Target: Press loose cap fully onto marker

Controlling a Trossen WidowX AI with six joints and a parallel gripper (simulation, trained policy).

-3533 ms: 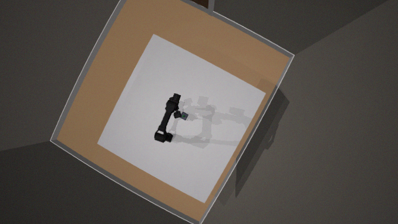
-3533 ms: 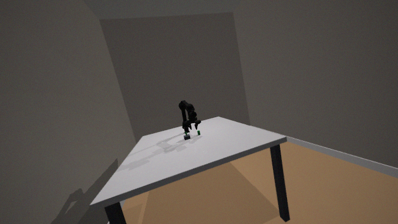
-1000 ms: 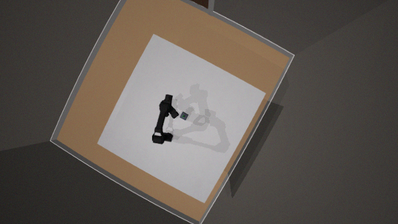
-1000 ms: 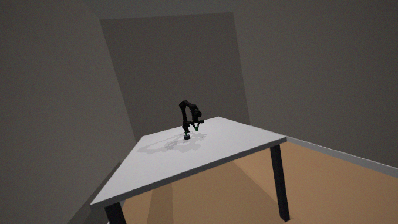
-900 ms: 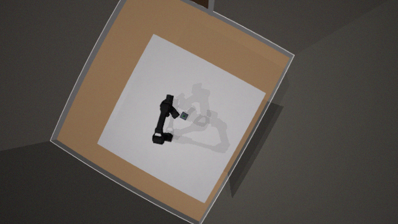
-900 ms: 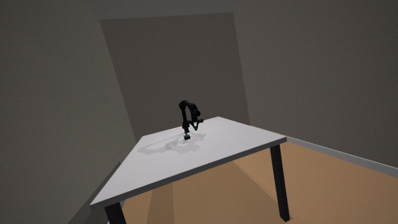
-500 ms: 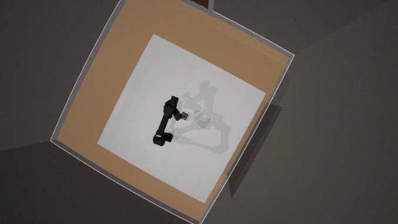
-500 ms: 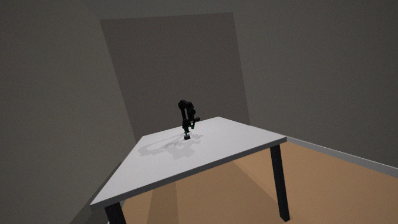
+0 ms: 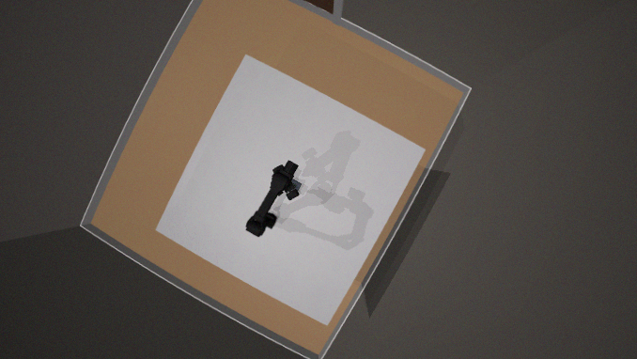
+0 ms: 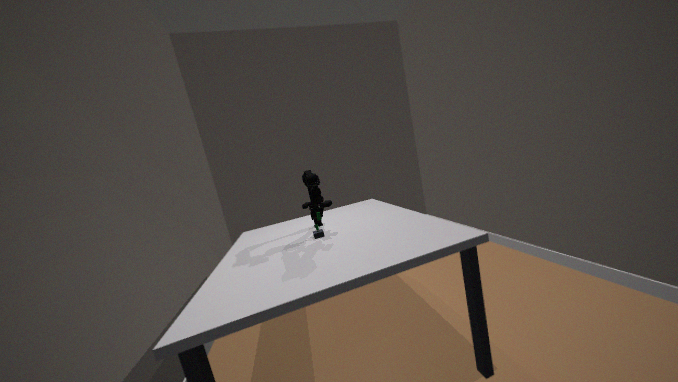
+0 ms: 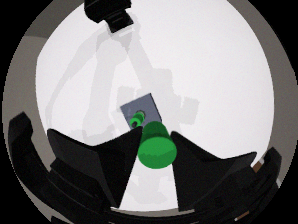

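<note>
My gripper tip is now 10 mm past the green marker, 30 mm to the left of it and 60 mm above it. From my gripper tip the other things lie so: green cap: 10 mm above; then grey holder block: 10 mm behind, 30 mm to the right, 110 mm below.
</note>
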